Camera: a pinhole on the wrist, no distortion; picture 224 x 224 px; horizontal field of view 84.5 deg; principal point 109.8 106.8 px. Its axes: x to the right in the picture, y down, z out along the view. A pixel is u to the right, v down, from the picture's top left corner.
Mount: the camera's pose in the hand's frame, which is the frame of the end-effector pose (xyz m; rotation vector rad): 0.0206 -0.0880 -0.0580 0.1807 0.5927 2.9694
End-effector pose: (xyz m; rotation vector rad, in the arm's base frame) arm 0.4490 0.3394 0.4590 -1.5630 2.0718 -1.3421
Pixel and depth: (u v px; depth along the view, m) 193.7 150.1 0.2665
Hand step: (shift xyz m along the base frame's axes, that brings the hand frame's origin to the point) 0.2396 -0.0173 -0.1385
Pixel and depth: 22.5 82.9 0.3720
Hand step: -0.0457 -0.4066 -0.0805
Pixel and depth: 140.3 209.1 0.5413
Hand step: 0.6126 -0.2713 -0.1612
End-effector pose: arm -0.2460 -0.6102 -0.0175 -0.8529 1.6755 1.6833
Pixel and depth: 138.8 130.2 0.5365
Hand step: -0.0170 0.4855 0.0489
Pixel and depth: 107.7 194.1 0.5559
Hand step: 0.1325 0.6053 -0.2103
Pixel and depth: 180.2 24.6 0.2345
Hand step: -0.0899 0.1080 0.1496
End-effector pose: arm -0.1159 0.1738 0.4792 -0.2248 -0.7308 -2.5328
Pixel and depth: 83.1 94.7 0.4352
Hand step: -0.0954 0.0215 0.3629
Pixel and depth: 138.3 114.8 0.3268
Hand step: 0.0273 0.1243 0.2249
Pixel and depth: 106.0 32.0 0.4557
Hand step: 0.0689 -0.1608 0.3988
